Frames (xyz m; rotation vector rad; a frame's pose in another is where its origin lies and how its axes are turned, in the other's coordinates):
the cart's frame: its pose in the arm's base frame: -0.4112 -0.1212 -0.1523 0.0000 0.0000 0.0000
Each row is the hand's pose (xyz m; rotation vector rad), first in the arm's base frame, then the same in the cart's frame.
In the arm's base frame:
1: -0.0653 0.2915 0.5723 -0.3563 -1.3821 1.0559
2: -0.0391 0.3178 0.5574 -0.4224 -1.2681 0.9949
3: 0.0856 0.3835 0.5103 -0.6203 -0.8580 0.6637
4: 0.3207 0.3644 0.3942 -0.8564 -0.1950 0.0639
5: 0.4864 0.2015 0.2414 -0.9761 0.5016 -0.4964
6: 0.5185 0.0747 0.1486 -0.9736 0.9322 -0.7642
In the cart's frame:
1: 0.3459 0.4127 0.7246 -0.3563 -1.3821 1.0559
2: 0.3721 0.4390 0.7097 -0.4224 -1.2681 0.9949
3: 0.4968 0.5047 0.6626 -0.6203 -0.8580 0.6637
4: 0.7319 0.4856 0.5465 -0.8564 -0.1950 0.0639
5: 0.8976 0.3227 0.3937 -0.9761 0.5016 -0.4964
6: 0.9297 0.1959 0.3009 -0.9736 0.9322 -0.7642

